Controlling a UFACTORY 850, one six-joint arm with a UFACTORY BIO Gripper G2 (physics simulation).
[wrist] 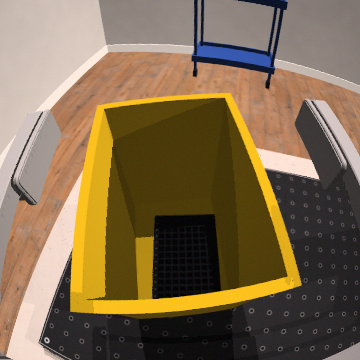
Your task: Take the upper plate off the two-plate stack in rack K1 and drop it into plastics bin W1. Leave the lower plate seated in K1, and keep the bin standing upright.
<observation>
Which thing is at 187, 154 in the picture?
A yellow plastics bin.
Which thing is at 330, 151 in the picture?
The gripper.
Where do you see a plate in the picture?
185, 258
</observation>
